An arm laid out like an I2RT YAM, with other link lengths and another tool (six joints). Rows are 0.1 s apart.
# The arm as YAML. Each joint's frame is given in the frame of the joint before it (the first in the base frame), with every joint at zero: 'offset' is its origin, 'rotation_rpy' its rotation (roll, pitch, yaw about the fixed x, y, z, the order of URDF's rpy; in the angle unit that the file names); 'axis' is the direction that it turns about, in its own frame. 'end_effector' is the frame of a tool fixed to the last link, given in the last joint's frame.
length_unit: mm
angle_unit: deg
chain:
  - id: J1
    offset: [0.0, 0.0, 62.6]
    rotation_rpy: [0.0, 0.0, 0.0]
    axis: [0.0, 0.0, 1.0]
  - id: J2
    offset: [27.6, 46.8, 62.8]
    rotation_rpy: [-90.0, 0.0, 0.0]
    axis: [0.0, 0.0, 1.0]
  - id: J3
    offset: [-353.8, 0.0, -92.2]
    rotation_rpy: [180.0, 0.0, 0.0]
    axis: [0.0, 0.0, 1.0]
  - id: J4
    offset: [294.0, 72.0, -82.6]
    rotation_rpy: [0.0, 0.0, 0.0]
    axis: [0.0, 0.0, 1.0]
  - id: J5
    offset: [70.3, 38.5, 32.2]
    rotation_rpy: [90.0, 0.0, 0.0]
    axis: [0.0, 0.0, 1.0]
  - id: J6
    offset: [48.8, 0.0, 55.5]
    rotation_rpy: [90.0, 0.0, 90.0]
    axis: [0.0, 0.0, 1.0]
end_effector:
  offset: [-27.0, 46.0, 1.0]
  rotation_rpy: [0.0, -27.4, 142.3]
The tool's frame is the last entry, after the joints.
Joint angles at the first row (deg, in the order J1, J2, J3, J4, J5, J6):
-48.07, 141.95, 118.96, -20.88, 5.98, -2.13
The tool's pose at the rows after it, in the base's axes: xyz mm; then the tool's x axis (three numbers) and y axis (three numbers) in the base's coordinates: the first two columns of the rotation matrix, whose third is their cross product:
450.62 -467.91 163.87 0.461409 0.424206 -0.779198 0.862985 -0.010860 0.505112
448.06 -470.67 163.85 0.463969 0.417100 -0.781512 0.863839 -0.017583 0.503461
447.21 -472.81 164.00 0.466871 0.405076 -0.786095 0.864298 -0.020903 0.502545
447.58 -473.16 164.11 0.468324 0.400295 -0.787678 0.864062 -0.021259 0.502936
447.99 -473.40 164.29 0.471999 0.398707 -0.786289 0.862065 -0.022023 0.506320
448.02 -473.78 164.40 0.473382 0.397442 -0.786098 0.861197 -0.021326 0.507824
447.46 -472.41 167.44 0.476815 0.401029 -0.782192 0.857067 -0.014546 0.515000
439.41 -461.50 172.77 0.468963 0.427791 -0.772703 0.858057 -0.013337 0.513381
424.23 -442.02 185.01 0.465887 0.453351 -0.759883 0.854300 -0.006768 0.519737
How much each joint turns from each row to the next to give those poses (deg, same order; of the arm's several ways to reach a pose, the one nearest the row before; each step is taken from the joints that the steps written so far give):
-0.18, 0.00, 0.00, 0.06, 0.37, 0.00
-0.31, 0.00, -0.01, 0.07, 0.33, 0.02
-0.13, 0.00, 0.01, 0.37, 0.59, -0.02
0.03, 0.00, 0.00, 0.19, 0.24, 0.02
0.00, 0.00, 0.00, 0.18, -0.02, 0.15
-0.03, 0.00, 0.00, 0.13, -0.03, 0.00
0.00, -0.52, -0.51, 0.31, -0.56, -0.04
0.00, -2.45, -3.54, -0.02, -1.27, 0.00
0.00, -4.92, -6.79, 1.26, -1.62, 0.00

